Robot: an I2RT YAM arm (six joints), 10 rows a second.
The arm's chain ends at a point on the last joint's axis. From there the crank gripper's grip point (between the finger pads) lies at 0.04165 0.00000 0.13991 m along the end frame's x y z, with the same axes.
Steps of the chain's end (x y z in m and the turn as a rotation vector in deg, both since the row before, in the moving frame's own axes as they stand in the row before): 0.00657 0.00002 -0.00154 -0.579 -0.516 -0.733; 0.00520 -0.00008 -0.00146 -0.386 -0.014 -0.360; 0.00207 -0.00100 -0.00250 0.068 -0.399 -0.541; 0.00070 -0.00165 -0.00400 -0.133 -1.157 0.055; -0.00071 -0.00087 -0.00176 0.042 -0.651 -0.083
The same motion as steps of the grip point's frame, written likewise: 0.00531 0.00091 -0.00118 -0.579 -0.516 -0.733; 0.00517 0.00060 -0.00145 -0.386 -0.014 -0.360; 0.00109 -0.00155 -0.00221 0.068 -0.399 -0.541; -0.00213 -0.00129 -0.00319 -0.133 -1.157 0.055; -0.00230 -0.00103 -0.00130 0.042 -0.651 -0.083
